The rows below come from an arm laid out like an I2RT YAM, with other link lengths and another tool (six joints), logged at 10 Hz.
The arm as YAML. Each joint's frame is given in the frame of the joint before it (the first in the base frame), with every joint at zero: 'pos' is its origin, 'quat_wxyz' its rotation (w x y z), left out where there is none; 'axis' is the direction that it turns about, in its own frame. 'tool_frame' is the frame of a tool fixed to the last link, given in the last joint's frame.
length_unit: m
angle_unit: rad
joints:
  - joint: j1
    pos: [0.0, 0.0, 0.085]
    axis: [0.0, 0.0, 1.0]
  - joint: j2
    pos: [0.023, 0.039, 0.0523]
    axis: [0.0, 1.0, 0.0]
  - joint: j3
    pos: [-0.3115, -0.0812, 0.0]
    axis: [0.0, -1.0, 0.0]
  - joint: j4
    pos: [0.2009, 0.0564, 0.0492]
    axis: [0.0, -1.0, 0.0]
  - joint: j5
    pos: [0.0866, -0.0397, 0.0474]
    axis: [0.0, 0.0, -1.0]
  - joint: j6
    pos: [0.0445, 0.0, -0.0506]
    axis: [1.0, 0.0, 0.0]
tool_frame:
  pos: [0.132, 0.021, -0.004]
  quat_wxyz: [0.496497, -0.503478, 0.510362, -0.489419]
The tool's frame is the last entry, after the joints.
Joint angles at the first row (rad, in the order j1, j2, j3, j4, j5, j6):
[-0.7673, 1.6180, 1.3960, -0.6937, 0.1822, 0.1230]
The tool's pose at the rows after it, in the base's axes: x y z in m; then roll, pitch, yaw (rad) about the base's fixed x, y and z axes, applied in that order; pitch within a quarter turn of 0, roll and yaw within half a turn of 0:
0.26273 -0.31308 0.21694 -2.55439 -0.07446 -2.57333
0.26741 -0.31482 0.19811 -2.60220 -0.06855 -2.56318
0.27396 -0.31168 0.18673 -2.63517 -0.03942 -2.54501
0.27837 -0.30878 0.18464 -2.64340 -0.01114 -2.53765
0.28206 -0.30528 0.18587 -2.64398 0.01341 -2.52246
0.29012 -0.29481 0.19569 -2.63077 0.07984 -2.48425
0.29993 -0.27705 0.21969 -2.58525 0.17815 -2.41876
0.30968 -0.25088 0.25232 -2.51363 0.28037 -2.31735
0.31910 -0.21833 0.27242 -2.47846 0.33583 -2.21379
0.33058 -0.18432 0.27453 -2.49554 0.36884 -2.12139
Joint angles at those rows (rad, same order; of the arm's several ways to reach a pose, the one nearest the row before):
[-0.7811, 1.6783, 1.3960, -0.6948, 0.1871, 0.1265]
[-0.7841, 1.7283, 1.3960, -0.6903, 0.1684, 0.1268]
[-0.7841, 1.7580, 1.3960, -0.6876, 0.1299, 0.1307]
[-0.7841, 1.7645, 1.3960, -0.6849, 0.1009, 0.1391]
[-0.7841, 1.7622, 1.3960, -0.6834, 0.0723, 0.1379]
[-0.7841, 1.7397, 1.3960, -0.6830, -0.0017, 0.1379]
[-0.7837, 1.6856, 1.3960, -0.6827, -0.1123, 0.1387]
[-0.7734, 1.6131, 1.3961, -0.6834, -0.2378, 0.1383]
[-0.7269, 1.5631, 1.4002, -0.7071, -0.3115, 0.1387]
[-0.6560, 1.5532, 1.4032, -0.7395, -0.3531, 0.1375]

